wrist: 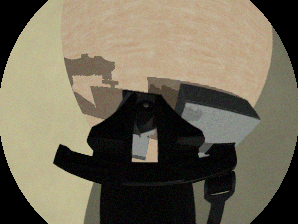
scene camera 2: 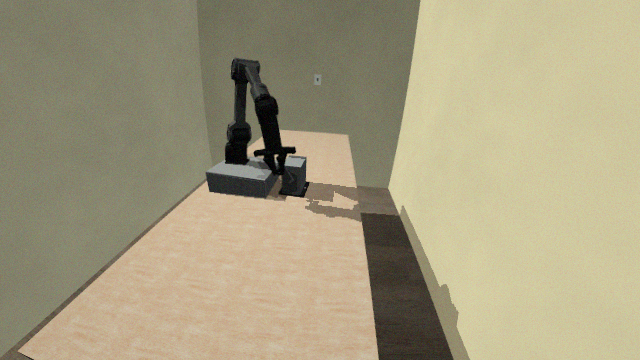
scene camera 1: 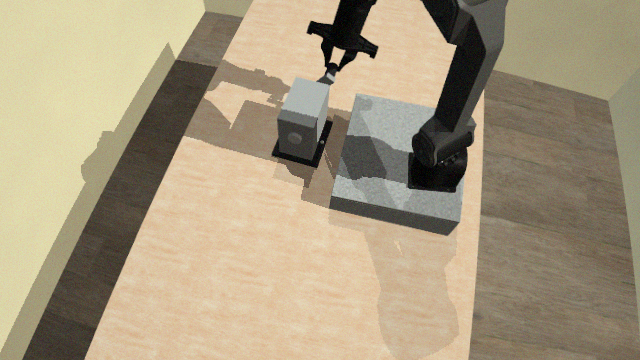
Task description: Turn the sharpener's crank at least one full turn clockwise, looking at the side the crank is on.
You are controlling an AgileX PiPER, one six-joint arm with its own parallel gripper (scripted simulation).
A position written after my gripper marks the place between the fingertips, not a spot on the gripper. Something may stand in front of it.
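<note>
You'd see my gripper [scene camera 1: 333, 66] in this scene, and it's in the wrist view [wrist: 146, 101] as well. There's also a sharpener [scene camera 2: 295, 166], and the wrist view [wrist: 140, 143] shows that sharpener too.
</note>
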